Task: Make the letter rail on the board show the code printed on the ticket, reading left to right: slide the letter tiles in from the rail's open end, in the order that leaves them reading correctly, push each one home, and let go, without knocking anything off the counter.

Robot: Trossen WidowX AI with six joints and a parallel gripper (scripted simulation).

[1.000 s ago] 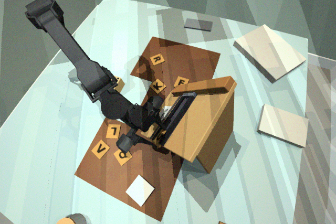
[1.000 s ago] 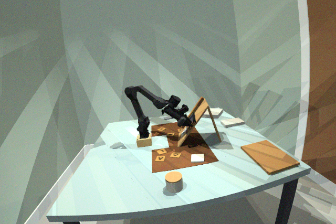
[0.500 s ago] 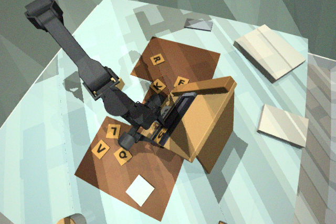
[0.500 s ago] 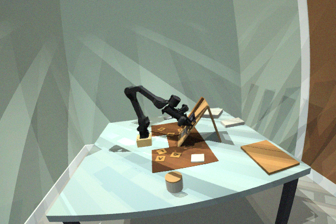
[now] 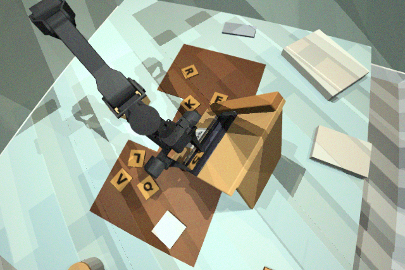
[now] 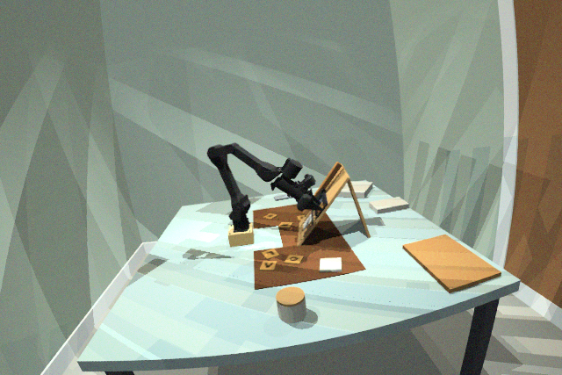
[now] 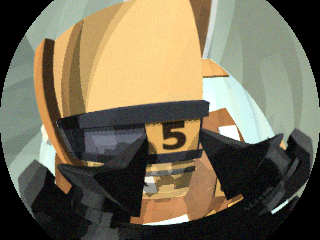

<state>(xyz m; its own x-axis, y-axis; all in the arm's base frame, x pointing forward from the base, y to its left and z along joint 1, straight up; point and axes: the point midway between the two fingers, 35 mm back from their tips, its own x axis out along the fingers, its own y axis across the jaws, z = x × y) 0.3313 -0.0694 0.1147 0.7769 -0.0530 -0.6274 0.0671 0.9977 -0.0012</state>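
Right now the white ticket is 90 mm below my gripper tip, 80 mm to the left of it and 60 mm behind it. Also, from my gripper tip: q tile 150 mm below, 140 mm to the right, 130 mm behind; then s tile right at my gripper tip; then brown mat 160 mm behind, 150 mm below, 100 mm to the left.
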